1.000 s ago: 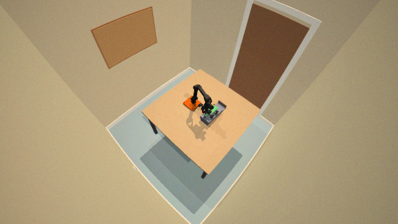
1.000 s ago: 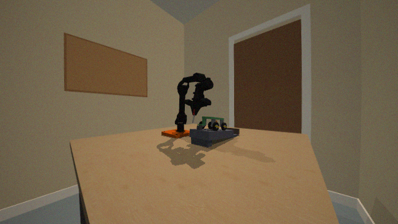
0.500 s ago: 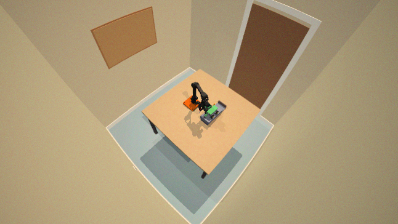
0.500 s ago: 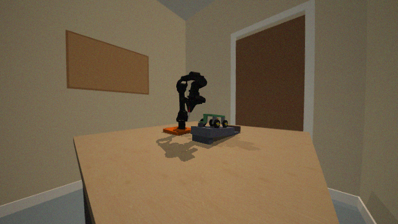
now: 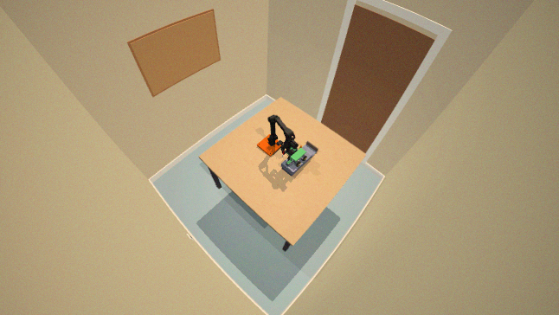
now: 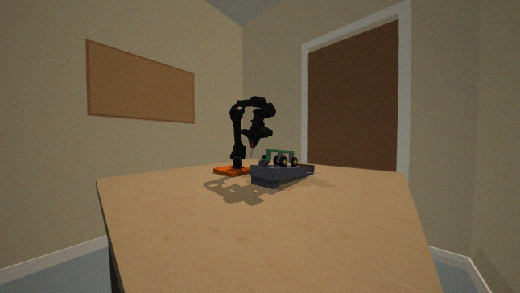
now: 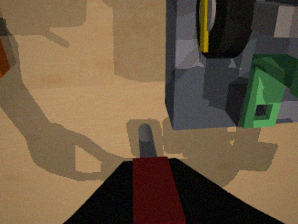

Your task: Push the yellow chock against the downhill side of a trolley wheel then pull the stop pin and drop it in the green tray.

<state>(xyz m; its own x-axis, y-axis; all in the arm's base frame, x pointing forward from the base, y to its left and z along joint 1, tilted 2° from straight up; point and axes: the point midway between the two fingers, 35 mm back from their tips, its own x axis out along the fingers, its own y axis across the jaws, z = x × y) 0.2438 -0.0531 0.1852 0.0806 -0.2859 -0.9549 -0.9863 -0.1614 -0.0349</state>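
Now: gripper tip 20 cm to the right of the yellow chock, 9 cm above it and 1 cm short of it. The rest, counted from my gripper tip: red-headed stop pin right at my gripper tip; trolley 12 cm to the left, 8 cm ahead, 6 cm below; grey ramp 12 cm to the left, 12 cm below, 8 cm ahead.
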